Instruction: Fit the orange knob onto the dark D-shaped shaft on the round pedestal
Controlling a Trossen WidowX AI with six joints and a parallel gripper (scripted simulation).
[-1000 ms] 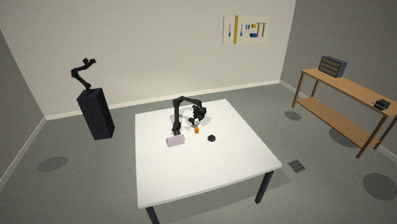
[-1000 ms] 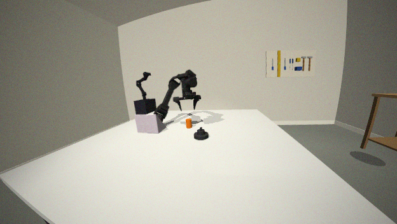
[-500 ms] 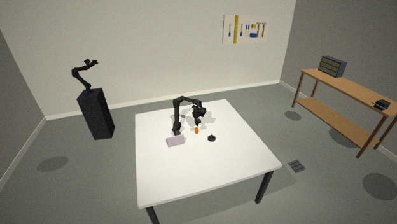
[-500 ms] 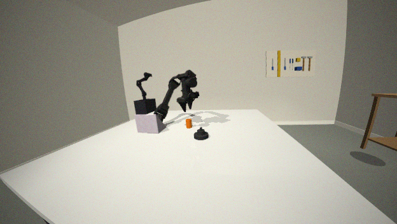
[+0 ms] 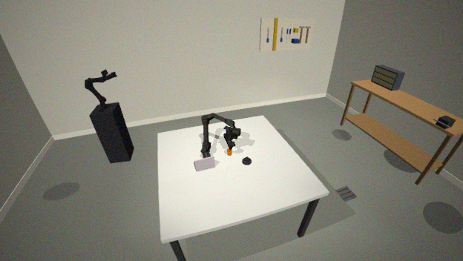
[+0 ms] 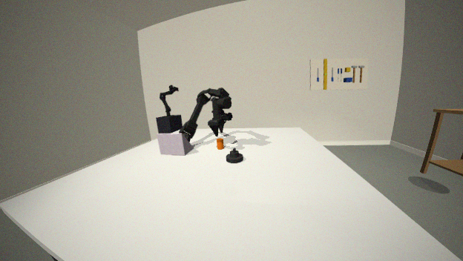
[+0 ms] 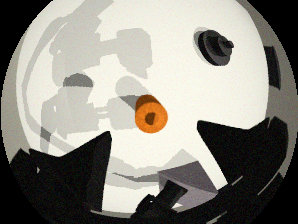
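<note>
The orange knob lies 6 cm below my gripper tip. From my gripper tip the other things lie so: dark round pedestal: 14 cm to the right, 14 cm ahead, 6 cm below.
</note>
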